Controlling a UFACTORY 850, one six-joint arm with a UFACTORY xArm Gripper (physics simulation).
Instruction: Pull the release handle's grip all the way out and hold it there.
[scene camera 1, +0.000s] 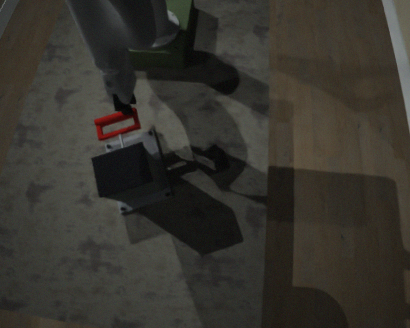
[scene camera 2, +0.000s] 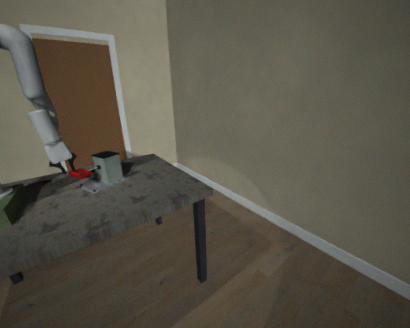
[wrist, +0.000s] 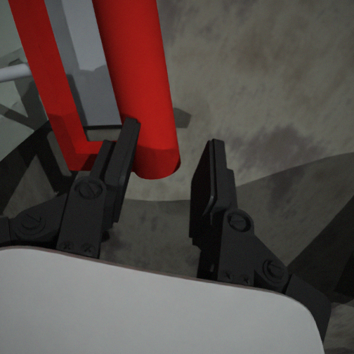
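Note:
The release handle's red grip is a rectangular frame with a thick round outer bar. A thin pale rod joins it to a grey box with a dark top. The grip stands out from the box, with a short length of rod showing. My gripper is shut on the thick bar near its end. In the wrist view the left finger overlaps the bar, and a gap shows beside the right finger; the exact contact is hard to see.
The box stands on a light grey plate with bolts at its corners, on the mottled grey table. A green block stands near the arm's base. Dark shadows fall across the table.

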